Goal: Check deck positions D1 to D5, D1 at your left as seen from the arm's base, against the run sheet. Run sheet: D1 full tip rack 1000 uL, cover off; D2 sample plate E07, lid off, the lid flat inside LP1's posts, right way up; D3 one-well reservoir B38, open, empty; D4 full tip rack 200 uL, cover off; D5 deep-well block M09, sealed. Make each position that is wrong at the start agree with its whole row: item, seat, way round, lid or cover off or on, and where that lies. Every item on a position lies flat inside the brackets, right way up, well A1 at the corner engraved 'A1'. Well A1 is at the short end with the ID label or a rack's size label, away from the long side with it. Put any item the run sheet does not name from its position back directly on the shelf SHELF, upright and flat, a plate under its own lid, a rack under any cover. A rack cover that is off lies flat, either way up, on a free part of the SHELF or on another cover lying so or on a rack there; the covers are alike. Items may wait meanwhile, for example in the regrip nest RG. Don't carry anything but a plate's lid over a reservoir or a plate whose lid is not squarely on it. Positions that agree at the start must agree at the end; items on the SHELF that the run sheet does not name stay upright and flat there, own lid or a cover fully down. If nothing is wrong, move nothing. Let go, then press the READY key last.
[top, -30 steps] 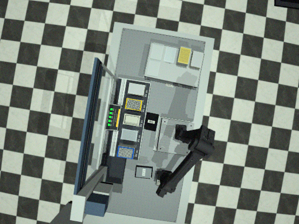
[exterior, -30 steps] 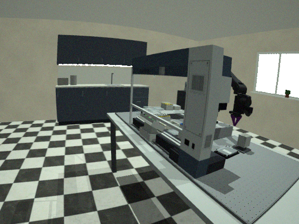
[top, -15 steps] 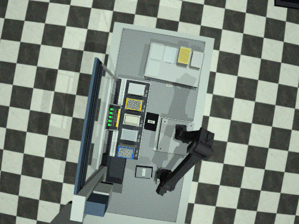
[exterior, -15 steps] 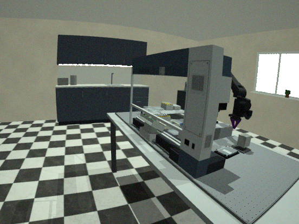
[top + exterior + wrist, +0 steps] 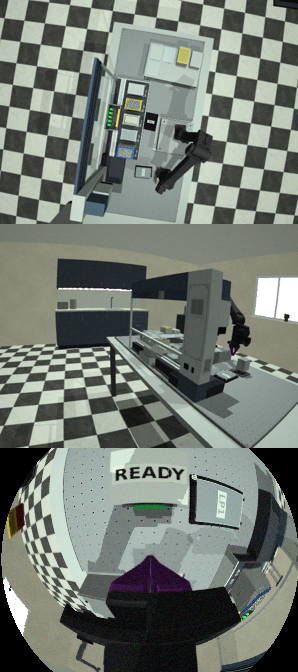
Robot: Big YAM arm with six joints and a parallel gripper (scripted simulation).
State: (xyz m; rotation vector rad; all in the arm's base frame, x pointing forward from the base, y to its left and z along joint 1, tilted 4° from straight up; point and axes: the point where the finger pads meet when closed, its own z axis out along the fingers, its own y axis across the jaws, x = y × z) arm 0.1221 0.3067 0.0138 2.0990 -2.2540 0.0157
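Right now the ready key is 6 cm to the left of my hand and 2 cm below it. The rest, counted from my hand: flat lid: 15 cm ahead, 7 cm to the left, 9 cm below; then blue-framed tip rack: 29 cm ahead, 13 cm to the right, 2 cm above; then clear plate: 29 cm ahead, 25 cm to the right, 4 cm below.
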